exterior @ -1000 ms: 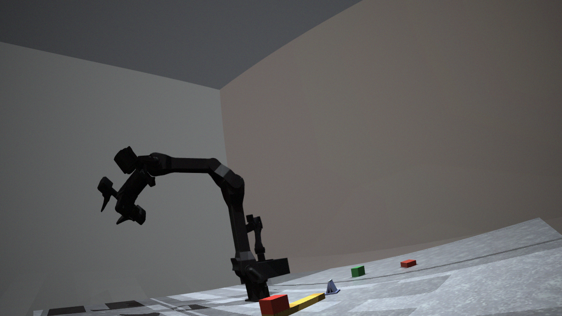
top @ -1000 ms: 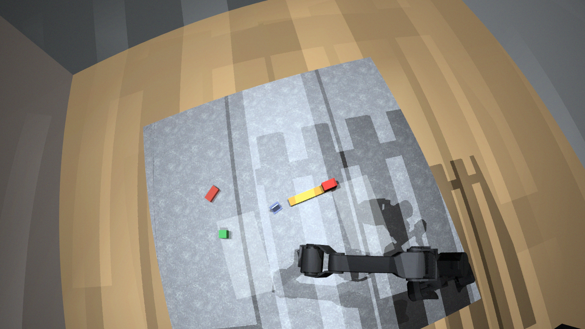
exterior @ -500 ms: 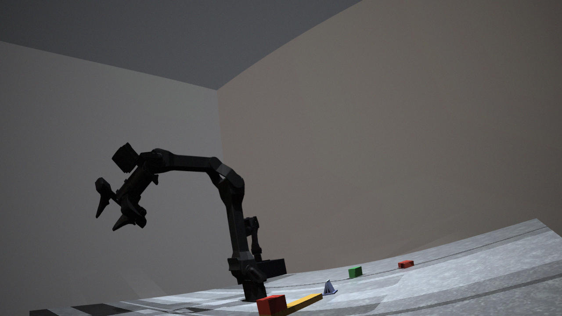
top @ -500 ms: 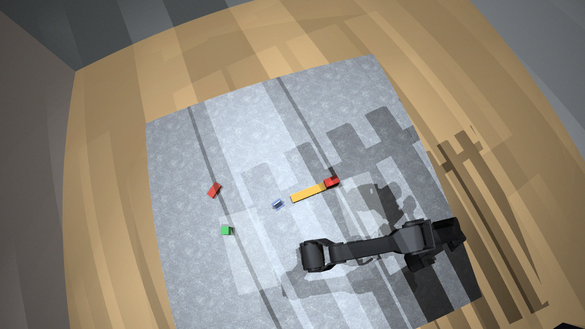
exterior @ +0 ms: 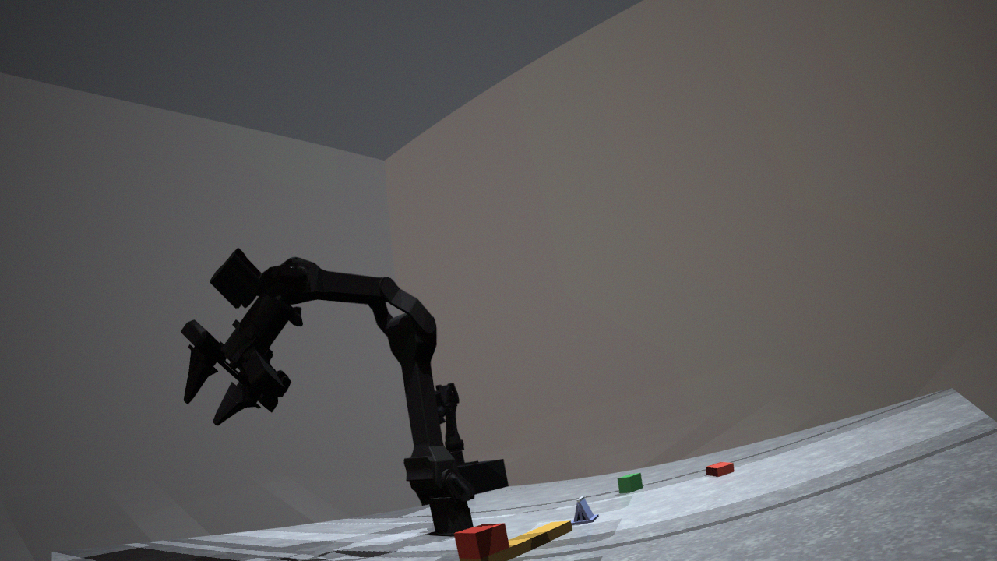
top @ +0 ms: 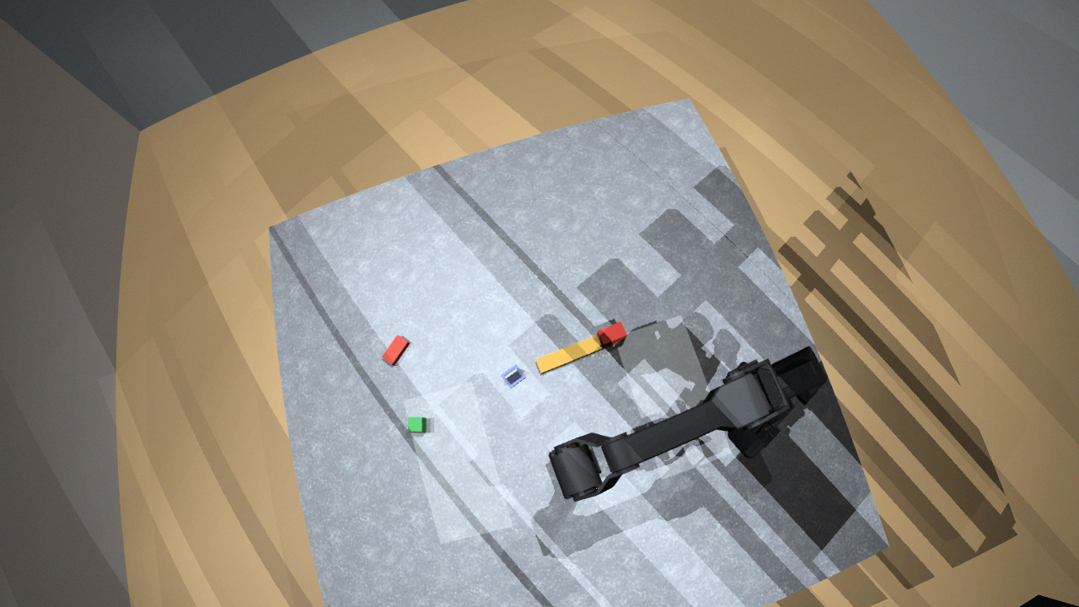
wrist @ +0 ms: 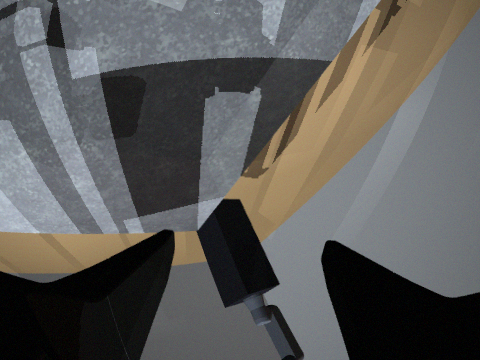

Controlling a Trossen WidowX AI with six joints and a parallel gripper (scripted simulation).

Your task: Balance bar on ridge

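Right now the dark blue ridge is 270 mm ahead of my gripper tip, 470 mm to the left of it and 210 mm below it. Also, from my gripper tip: red block: 410 mm ahead, 720 mm to the left, 220 mm below; green cube: 230 mm ahead, 710 mm to the left, 220 mm below.
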